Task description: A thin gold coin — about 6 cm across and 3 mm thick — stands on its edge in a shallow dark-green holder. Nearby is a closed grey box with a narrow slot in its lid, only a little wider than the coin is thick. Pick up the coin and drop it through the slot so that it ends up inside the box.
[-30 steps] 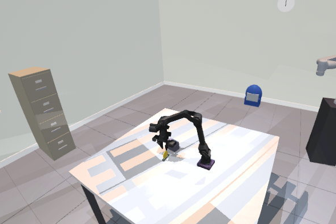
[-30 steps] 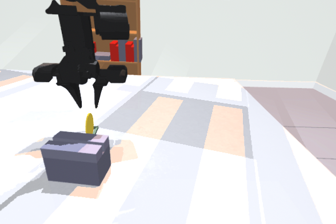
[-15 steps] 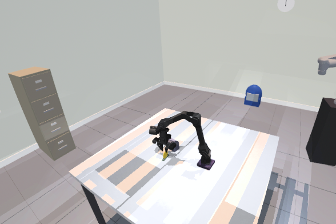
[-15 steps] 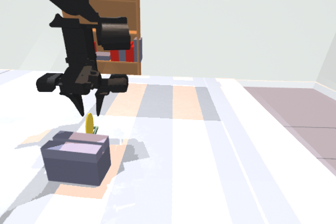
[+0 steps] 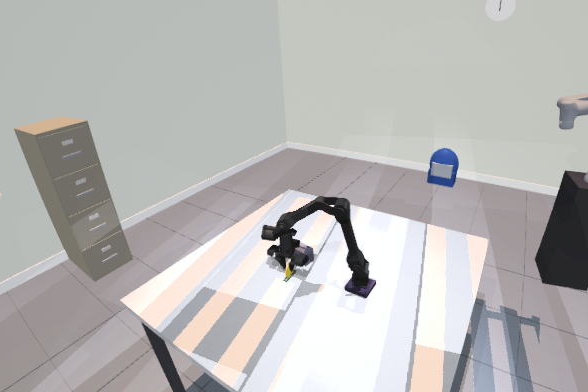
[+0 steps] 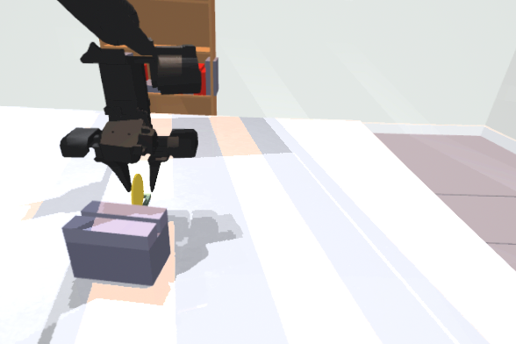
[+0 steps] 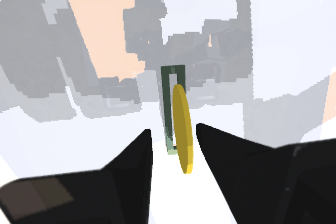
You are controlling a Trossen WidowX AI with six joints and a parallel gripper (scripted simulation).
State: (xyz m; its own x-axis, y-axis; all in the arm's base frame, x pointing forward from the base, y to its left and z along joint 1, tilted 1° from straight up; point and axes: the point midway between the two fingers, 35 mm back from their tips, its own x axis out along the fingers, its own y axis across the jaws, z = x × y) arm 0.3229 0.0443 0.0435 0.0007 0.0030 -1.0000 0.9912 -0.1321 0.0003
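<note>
Now: gripper tip 1 cm past the gold coin.
</note>
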